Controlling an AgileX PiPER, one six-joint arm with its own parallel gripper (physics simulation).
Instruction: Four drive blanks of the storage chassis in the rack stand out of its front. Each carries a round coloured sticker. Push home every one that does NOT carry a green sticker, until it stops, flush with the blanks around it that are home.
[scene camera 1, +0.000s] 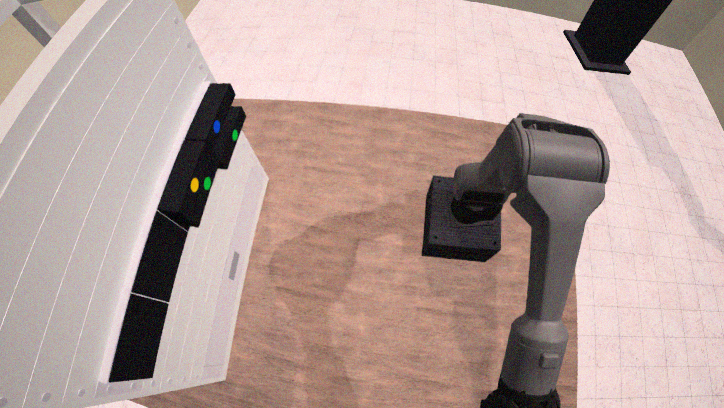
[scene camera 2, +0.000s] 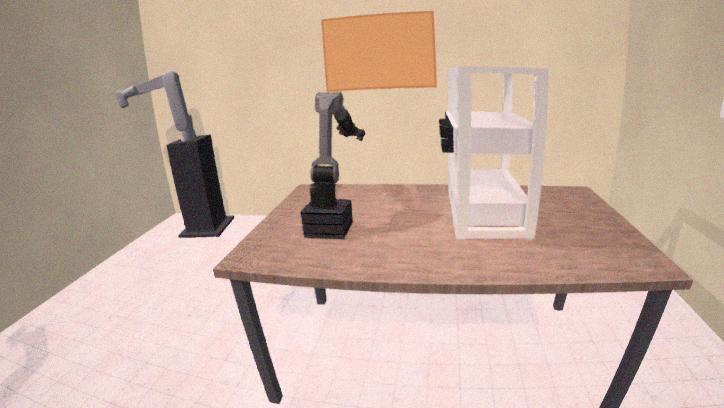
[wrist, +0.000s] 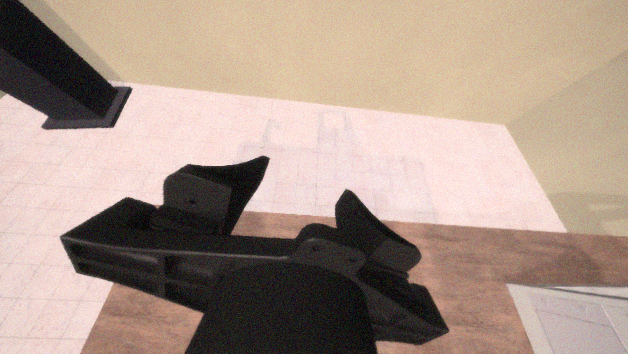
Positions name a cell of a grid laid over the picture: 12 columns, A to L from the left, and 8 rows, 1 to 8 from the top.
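The gripper (wrist: F5) shares the scene with a white rack (scene camera 1: B6) (scene camera 2: H4).
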